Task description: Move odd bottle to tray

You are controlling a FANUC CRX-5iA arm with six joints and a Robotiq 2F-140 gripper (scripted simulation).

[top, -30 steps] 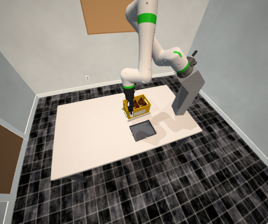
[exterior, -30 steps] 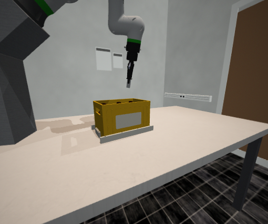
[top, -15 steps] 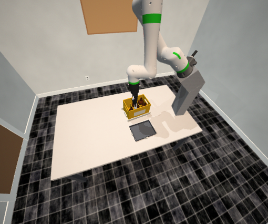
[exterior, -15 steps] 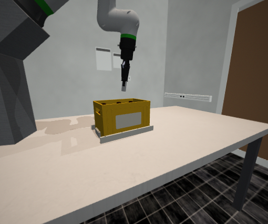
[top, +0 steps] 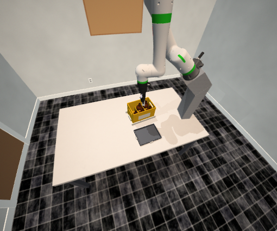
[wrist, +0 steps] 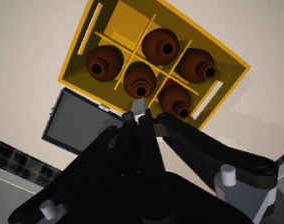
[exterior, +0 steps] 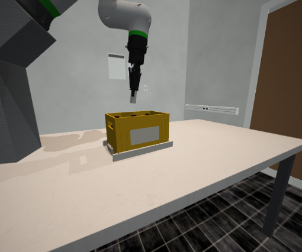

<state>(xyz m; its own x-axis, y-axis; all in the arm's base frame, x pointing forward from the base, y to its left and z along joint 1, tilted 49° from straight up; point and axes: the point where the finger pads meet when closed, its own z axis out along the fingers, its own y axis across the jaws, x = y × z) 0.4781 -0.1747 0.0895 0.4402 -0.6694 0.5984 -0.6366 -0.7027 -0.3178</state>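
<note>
The brown bottle lies 17 cm below my hand. The rest, counted from my hand: crate (2 cm behind, 4 cm to the right, 17 cm below); dark grey tray (10 cm ahead, 21 cm to the left, 24 cm below).
</note>
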